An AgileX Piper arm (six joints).
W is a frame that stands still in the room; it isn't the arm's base.
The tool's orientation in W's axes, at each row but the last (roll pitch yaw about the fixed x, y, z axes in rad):
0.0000, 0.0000, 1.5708
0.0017, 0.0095, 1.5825
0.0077, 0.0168, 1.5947
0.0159, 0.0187, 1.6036
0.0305, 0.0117, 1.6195
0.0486, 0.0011, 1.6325
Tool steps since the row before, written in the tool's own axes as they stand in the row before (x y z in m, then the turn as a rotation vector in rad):
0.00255, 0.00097, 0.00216, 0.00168, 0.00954, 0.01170
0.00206, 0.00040, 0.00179, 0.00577, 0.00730, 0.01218
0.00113, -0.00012, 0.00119, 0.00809, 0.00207, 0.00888
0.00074, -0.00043, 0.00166, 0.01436, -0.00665, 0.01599
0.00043, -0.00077, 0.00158, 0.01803, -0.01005, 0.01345
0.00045, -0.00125, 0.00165, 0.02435, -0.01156, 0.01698
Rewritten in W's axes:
-0.00097, 0.00255, 0.00216, -0.00954, 0.00168, 0.01170
-0.00042, 0.00207, 0.00177, -0.00735, 0.00580, 0.01214
0.00010, 0.00115, 0.00117, -0.00220, 0.00819, 0.00876
0.00043, 0.00079, 0.00164, 0.00642, 0.01487, 0.01561
0.00080, 0.00049, 0.00155, 0.00956, 0.01867, 0.01293
0.00130, 0.00053, 0.00159, 0.01085, 0.02508, 0.01637

